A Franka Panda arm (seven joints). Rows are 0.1 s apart.
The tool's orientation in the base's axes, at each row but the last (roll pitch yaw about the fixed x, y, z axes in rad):
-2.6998, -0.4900, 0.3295
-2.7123, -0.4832, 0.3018
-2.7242, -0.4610, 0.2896
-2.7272, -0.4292, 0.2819
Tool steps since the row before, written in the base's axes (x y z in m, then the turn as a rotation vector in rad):
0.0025, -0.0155, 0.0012, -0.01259, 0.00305, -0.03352
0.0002, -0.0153, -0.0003, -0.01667, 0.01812, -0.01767
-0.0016, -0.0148, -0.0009, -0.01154, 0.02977, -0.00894
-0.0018, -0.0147, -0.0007, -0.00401, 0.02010, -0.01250
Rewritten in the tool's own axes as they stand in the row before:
-0.0018, 0.0130, -0.0087, -0.02542, 0.00416, 0.02506
-0.0040, 0.0126, -0.0077, -0.01753, -0.01576, 0.01904
-0.0056, 0.0118, -0.0072, -0.00627, -0.02631, 0.01918
-0.0056, 0.0117, -0.0071, -0.00362, -0.01383, 0.01929

